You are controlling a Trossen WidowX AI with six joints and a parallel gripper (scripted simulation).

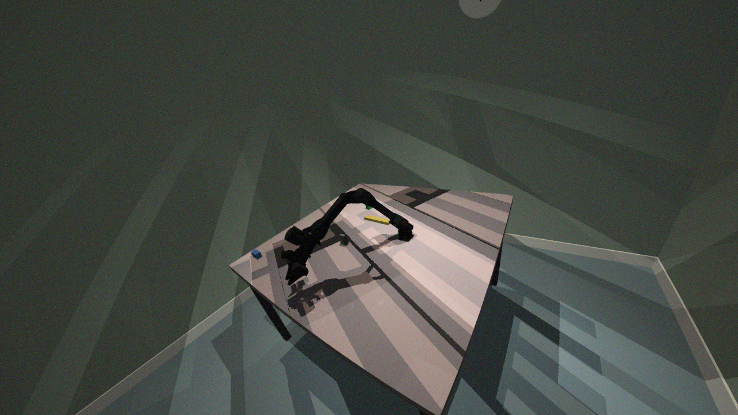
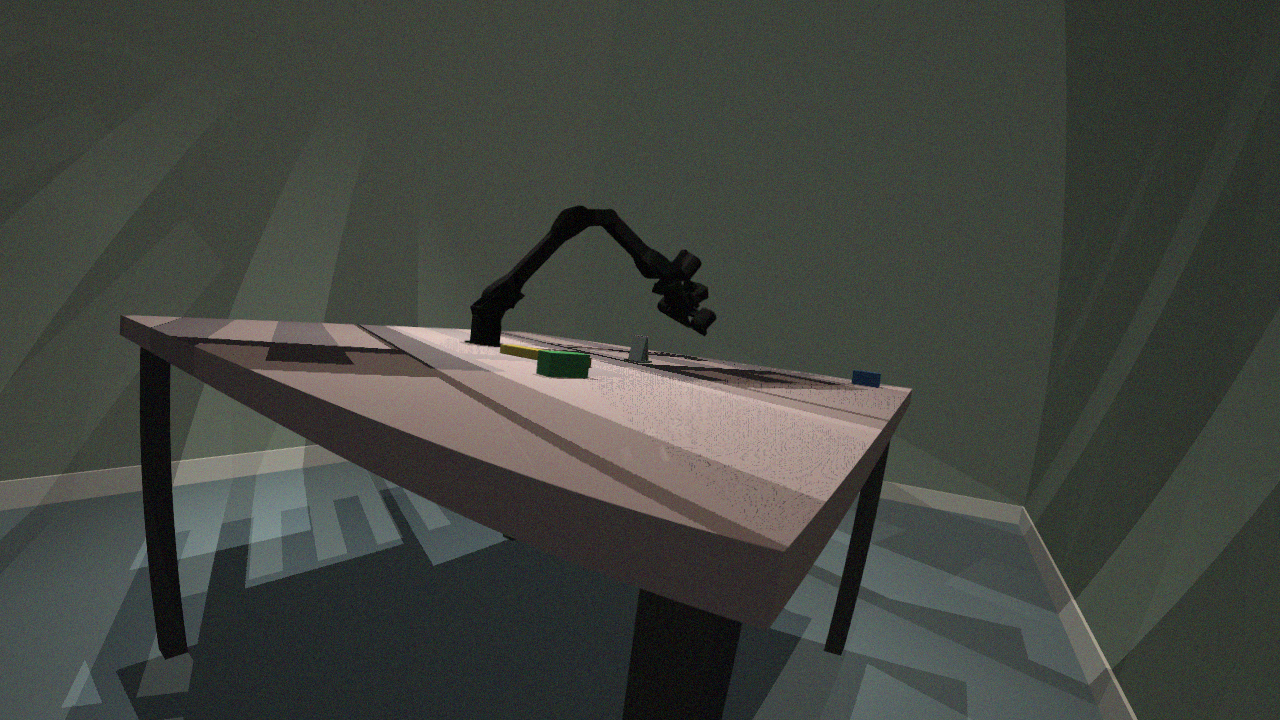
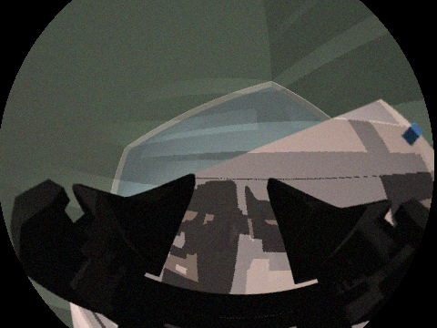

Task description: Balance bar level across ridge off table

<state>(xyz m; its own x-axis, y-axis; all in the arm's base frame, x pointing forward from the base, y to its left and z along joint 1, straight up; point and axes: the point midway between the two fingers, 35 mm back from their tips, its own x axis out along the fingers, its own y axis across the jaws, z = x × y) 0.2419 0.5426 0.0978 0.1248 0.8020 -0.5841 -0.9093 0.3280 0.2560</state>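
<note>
My gripper tip is 10 mm short of the bar, 670 mm to the left of it and 70 mm above it. From my gripper tip the other things lie so: blue block: 490 mm ahead, 70 mm to the right, 60 mm below; then green block: 170 mm ahead, 820 mm to the right, 60 mm below.
</note>
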